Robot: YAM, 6 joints.
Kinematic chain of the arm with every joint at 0, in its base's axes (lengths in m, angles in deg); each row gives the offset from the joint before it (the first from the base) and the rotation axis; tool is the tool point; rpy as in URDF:
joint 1: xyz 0 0 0.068 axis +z
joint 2: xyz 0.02 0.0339 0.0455 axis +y
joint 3: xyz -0.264 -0.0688 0 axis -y
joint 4: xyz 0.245 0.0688 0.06 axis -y
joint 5: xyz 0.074 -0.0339 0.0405 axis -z
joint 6: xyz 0.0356 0 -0.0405 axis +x
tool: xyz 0 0 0 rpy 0 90 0
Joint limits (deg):
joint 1: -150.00..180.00
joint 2: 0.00..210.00
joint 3: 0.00..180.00
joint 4: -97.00..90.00
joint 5: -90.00..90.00
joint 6: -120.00..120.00
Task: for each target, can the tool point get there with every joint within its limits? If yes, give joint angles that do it. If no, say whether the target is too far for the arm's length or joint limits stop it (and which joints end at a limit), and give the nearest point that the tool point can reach.
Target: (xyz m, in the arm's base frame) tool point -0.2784 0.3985 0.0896
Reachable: yes | joints 124.33 132.51 80.36 17.62 -8.36 38.53
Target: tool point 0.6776 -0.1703 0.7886
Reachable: no: too far | nearest point 0.4497 -0.1130 0.5549 | short by 0.331 m
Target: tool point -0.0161 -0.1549 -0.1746
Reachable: yes | joints -88.44 175.15 60.79 -28.44 34.69 -32.74
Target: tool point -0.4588 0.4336 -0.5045
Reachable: no: too far | nearest point -0.3434 0.3245 -0.3028 | short by 0.257 m
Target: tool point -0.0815 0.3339 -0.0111
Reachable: yes | joints 100.81 134.42 65.02 -22.74 -29.37 1.72
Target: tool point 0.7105 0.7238 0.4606
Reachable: no: too far | nearest point 0.4279 0.4359 0.3198 | short by 0.427 m
